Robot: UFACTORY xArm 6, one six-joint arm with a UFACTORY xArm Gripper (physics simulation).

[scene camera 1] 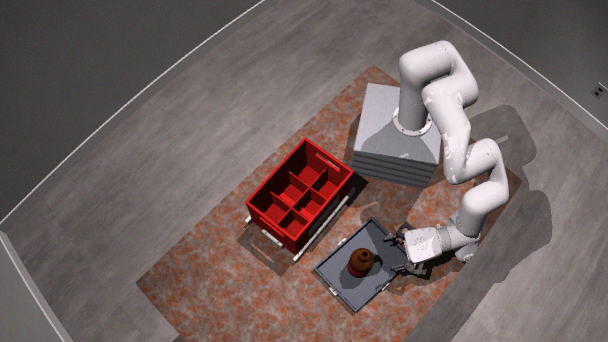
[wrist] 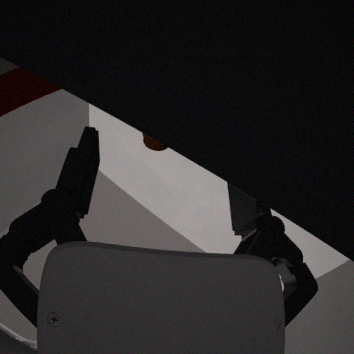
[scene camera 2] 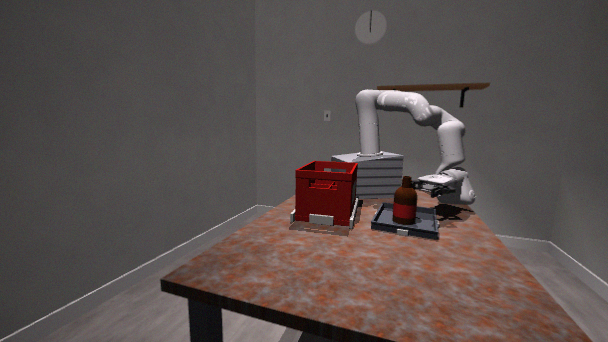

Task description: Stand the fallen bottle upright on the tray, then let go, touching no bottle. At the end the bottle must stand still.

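Frame: origin at the arm's base, x ahead, y left, z up, level; metres.
Where they show: gripper, fingertip midpoint: (scene camera 1: 387, 254) (wrist: 169, 154) (scene camera 2: 419, 190); arm's base at its link origin: (scene camera 1: 412, 120) (scene camera 2: 370, 154).
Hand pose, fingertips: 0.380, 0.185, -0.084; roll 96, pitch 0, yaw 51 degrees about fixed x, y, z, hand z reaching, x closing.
Note:
Things, the pixels of their top centre, and the offset from my fingertips, as dx, dy, dz.
- brown bottle at its top centre: (wrist: 155, 141) (scene camera 1: 364, 254) (scene camera 2: 407, 176) +0.056, -0.050, +0.057
- dark grey tray at its top centre: (wrist: 188, 4) (scene camera 1: 364, 263) (scene camera 2: 405, 214) +0.042, -0.042, -0.078
- red crate at its top centre: (wrist: 23, 75) (scene camera 1: 300, 186) (scene camera 2: 330, 166) +0.016, -0.318, +0.072
The brown bottle (scene camera 1: 361, 261) (scene camera 2: 405, 204) with a red label stands upright on the dark grey tray (scene camera 1: 357, 297) (scene camera 2: 420, 232). In the wrist view, a small brown part of the bottle (wrist: 155, 142) shows below the edge of a large dark area that hides the rest. My gripper (scene camera 1: 392, 254) (scene camera 2: 425, 189) (wrist: 169, 154) is open and empty. It is at the tray's right side in the first scene view, its fingertips apart from the bottle, which stands in front of them.
A red crate (scene camera 1: 270, 223) (scene camera 2: 325, 205) (wrist: 25, 90) with several compartments stands left of the tray, with white strips around its base. The arm's grey ridged pedestal (scene camera 1: 375, 117) (scene camera 2: 382, 177) stands behind them. A wooden shelf (scene camera 2: 435, 87) is on the back wall.

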